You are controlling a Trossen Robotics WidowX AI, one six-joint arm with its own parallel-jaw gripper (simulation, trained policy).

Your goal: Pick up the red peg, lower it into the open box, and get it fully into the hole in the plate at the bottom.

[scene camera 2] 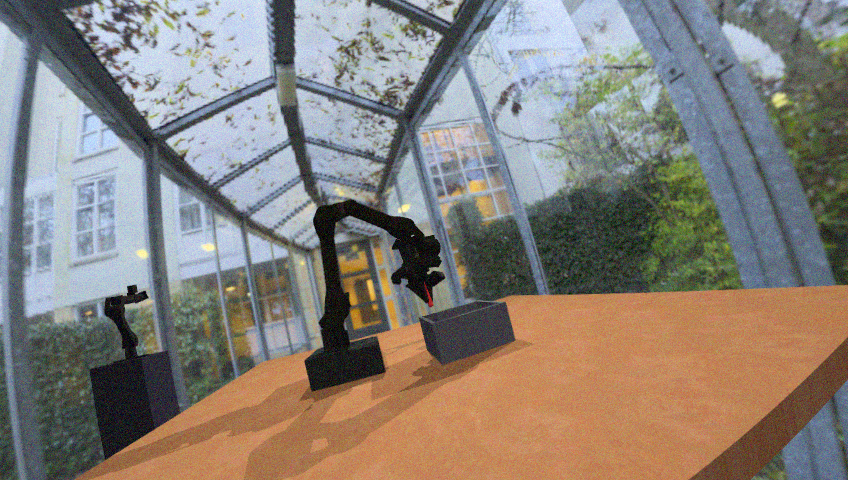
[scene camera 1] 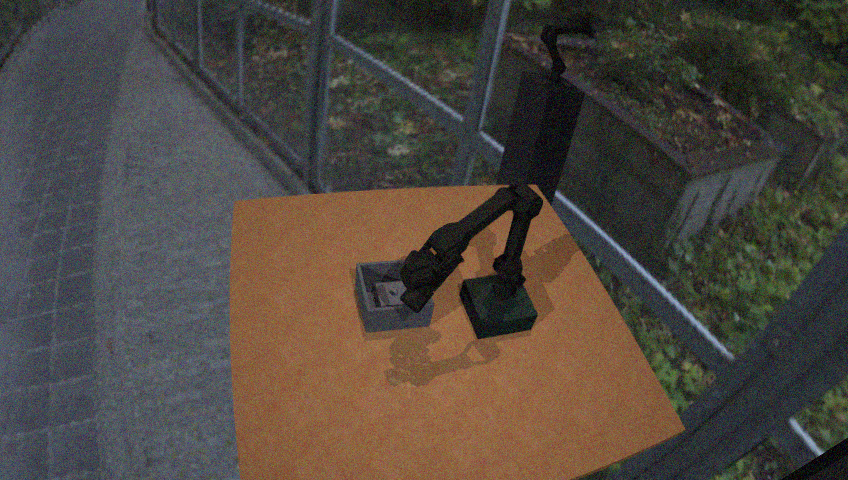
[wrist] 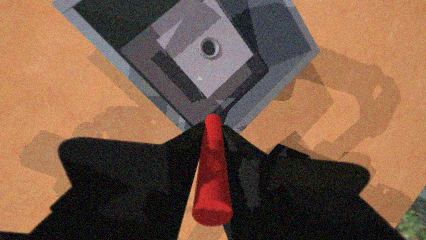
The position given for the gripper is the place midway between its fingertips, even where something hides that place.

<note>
In view: the gripper (scene camera 2: 429, 302) and a red peg (wrist: 212, 205).
The gripper also shows in scene camera 1 (scene camera 1: 421, 291) and in the wrist view (wrist: 212, 128). Scene camera 1 misses the red peg, which is hidden by the gripper.
</note>
